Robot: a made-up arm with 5 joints.
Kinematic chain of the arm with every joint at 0, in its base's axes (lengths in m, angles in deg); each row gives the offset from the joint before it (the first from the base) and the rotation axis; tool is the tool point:
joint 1: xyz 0 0 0.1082 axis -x
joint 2: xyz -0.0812 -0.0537 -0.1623 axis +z
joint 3: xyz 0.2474 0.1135 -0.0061 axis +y
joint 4: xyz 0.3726 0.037 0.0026 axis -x
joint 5: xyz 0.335 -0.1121 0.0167 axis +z
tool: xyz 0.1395 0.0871 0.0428
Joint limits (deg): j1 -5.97..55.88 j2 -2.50..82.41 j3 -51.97..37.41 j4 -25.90..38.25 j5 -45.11..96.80
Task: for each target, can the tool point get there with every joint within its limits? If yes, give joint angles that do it. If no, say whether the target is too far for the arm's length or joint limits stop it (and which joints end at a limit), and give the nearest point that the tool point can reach.
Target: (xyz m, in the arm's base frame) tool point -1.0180 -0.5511 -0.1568
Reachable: no: joint limits stop it (at a limit: joint 1, joint 2, joint 3, joint 4) | nearest point -0.1845 -0.0191 -0.7776 | short by 1.168 m
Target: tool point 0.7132 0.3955 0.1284
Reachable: yes | joints 50.03 5.45 -37.09 20.21 43.87
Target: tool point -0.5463 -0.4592 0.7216
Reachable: no: joint limits stop it (at a limit: joint 1, joint 2, joint 3, joint 5) | nearest point -0.1705 0.4952 0.5080 | short by 1.048 m
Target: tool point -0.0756 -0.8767 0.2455
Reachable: no: joint limits stop it (at a limit: joint 1, joint 2, joint 3, joint 4, joint 5) | nearest point 0.6901 -0.3729 -0.2070 | short by 1.022 m
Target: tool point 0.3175 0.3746 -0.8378
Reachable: yes | joints 38.50 59.42 28.09 -14.08 9.45
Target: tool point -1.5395 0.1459 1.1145
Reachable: no: too far | nearest point -0.2098 0.5804 0.6002 | short by 1.490 m
